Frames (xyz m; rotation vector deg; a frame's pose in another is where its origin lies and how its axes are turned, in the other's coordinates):
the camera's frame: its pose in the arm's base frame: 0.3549 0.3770 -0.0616 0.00 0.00 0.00
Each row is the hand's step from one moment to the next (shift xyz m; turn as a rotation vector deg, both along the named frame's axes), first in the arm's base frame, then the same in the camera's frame.
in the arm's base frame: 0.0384 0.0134 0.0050 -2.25 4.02 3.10
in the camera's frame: 0.0384 0.0134 0.0050 -2.25 4.02 3.10
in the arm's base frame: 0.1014 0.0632 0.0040 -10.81 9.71 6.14
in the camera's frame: 0.1014 0.0632 0.0040 -10.81 9.71 6.14
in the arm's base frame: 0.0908 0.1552 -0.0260 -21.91 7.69 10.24
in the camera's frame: 0.0908 0.1552 -0.0260 -21.91 7.69 10.24
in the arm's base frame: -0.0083 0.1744 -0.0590 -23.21 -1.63 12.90
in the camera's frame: -0.0083 0.1744 -0.0590 -23.21 -1.63 12.90
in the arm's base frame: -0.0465 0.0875 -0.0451 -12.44 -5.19 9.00
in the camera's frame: -0.0465 0.0875 -0.0451 -12.44 -5.19 9.00
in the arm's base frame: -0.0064 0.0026 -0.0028 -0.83 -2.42 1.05
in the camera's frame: -0.0064 0.0026 -0.0028 -0.83 -2.42 1.05
